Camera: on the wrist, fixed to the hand. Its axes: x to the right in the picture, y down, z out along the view.
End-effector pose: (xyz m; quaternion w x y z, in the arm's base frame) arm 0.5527 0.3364 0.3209 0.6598 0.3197 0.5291 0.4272
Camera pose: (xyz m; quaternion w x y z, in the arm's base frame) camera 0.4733 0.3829 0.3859 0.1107 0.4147 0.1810 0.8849
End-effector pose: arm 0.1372 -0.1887 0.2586 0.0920 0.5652 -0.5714 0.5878
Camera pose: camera 0.0291 -0.1776 0.2289 0.1664 0.1269 0.8572 -0.4706
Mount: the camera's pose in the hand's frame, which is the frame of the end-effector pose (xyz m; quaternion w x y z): 0.0084 0.0947 -0.0604 0.6794 -0.1526 0.1666 0.6981
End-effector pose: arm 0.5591 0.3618 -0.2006 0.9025 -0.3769 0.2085 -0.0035
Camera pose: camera 0.5296 0.3872 -0.3063 0.5233 -0.2476 0.5557 0.5967
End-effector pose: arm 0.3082 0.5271 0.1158 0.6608 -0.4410 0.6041 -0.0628
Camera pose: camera 0.2162 0.5484 0.0544 0.3249 0.0317 0.8380 0.4374
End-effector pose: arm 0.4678 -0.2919 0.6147 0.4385 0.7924 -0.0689 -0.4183
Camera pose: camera 0.5413 -0.3148 0.6969 0.7224 0.4931 -0.4631 0.1434
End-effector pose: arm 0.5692 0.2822 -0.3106 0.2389 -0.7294 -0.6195 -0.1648
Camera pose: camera 0.6671 0.2445 -0.2695 0.2693 -0.9370 0.1533 -0.1612
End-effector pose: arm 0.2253 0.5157 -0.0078 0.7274 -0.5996 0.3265 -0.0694
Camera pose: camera 0.1706 0.4873 -0.1021 0.3967 -0.2789 0.7722 0.4106
